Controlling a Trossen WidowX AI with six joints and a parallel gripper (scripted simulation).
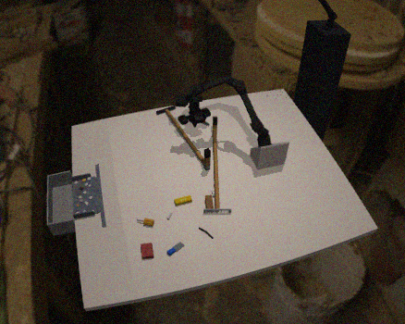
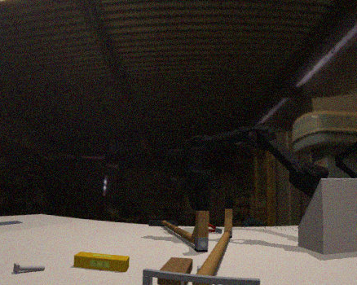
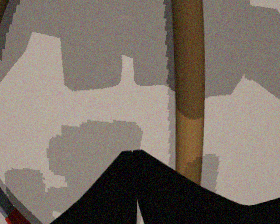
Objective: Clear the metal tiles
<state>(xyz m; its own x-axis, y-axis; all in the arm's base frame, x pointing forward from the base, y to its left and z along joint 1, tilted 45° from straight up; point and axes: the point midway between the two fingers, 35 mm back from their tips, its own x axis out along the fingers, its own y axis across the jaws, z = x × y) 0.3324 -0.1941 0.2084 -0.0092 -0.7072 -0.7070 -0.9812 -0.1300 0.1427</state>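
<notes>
Right now the long scraper is 50 mm ahead of my gripper tip, 40 mm below it and 20 mm to the right of it. The rest, counted from my gripper tip: yellow block 450 mm to the left, 180 mm ahead, 80 mm below; long wooden scraper 280 mm to the left, 50 mm behind, 40 mm below; red-handled tool 130 mm to the right, 100 mm behind, 90 mm below.
</notes>
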